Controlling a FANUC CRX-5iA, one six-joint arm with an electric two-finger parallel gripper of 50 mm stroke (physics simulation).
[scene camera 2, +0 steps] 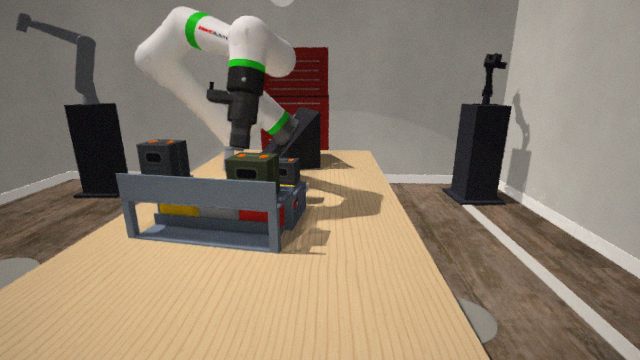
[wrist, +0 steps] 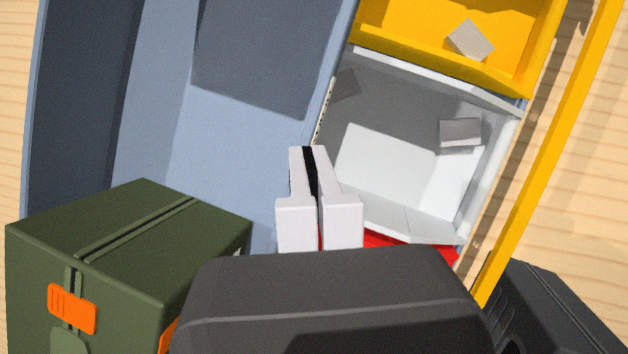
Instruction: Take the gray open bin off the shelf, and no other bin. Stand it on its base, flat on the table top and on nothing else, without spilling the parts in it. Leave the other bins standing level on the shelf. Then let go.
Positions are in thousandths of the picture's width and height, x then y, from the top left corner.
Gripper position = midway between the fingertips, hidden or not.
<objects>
My gripper shows in scene camera 2 (355,476) and in the wrist view (490,476).
</objects>
